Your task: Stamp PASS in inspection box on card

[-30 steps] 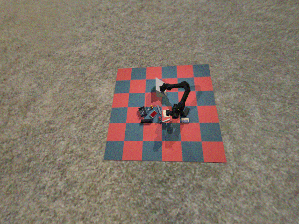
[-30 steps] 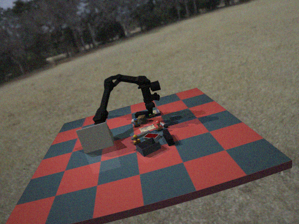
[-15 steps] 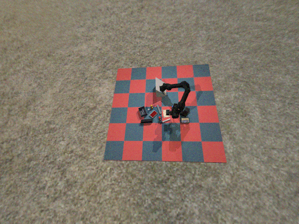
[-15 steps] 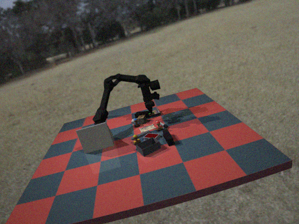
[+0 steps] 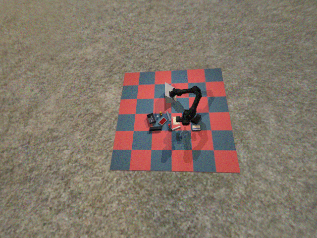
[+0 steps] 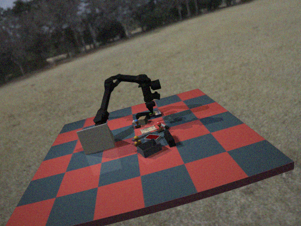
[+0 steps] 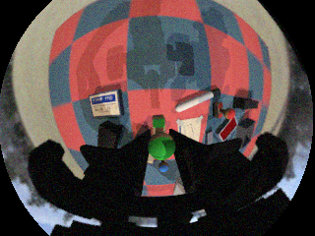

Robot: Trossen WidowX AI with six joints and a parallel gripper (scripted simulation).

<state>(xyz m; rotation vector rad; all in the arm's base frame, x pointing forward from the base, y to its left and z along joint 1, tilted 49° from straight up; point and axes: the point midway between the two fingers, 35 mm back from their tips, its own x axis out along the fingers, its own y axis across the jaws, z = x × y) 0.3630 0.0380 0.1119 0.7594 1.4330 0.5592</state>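
The ink pad is 70 mm behind my gripper tip, 240 mm to the right of it and 70 mm below it. From my gripper tip the other things lie so: card 70 mm behind, 90 mm to the right, 80 mm below; then cardboard box 70 mm behind, 50 mm to the left, 50 mm below; then white pen 40 mm ahead, 130 mm to the right, 70 mm below.
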